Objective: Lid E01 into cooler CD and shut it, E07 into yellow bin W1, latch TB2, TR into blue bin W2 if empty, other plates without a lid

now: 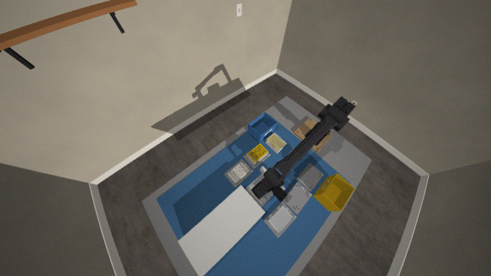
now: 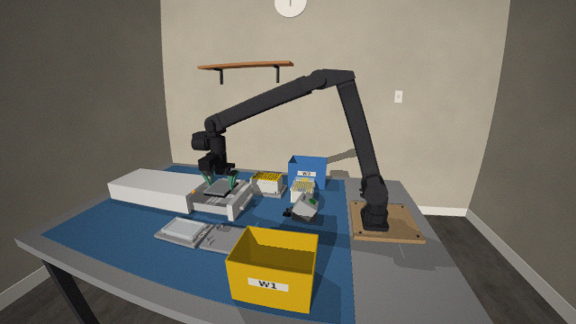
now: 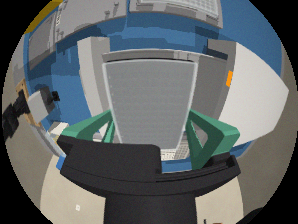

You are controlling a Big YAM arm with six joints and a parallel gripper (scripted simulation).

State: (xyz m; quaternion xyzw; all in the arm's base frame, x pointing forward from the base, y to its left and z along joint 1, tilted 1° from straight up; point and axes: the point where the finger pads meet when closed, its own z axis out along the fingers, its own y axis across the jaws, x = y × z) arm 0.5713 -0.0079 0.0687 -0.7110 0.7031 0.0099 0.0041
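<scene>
My gripper is now 6 cm above the cooler drawer and 4 cm short of it. Round my hand: grey plate lid (right at my hand); black plate (right at my hand); white plate (18 cm to the right, 7 cm below, 5 cm ahead).
</scene>
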